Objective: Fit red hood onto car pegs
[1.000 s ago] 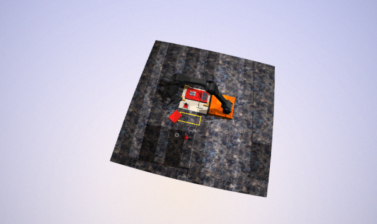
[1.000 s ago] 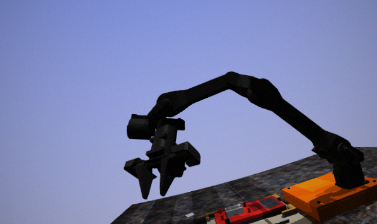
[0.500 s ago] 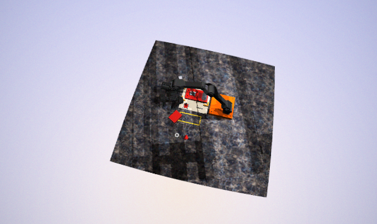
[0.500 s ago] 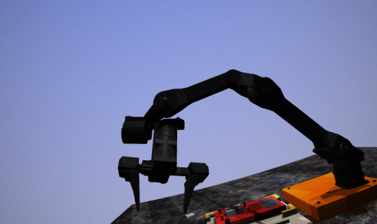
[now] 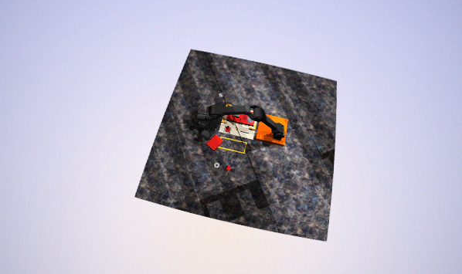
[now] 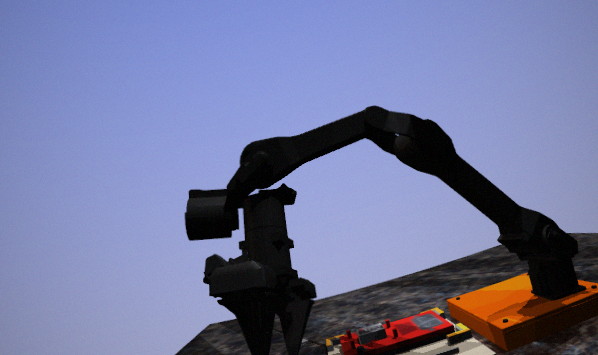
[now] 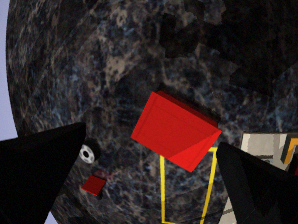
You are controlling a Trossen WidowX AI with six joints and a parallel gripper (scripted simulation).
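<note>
Right now the red hood is 100 mm below my gripper tip and 30 mm behind it. The rest, counted from my gripper tip: grey wheel 150 mm to the left, 110 mm below, 100 mm behind; then white jig 230 mm to the right, 140 mm behind, 100 mm below.
</note>
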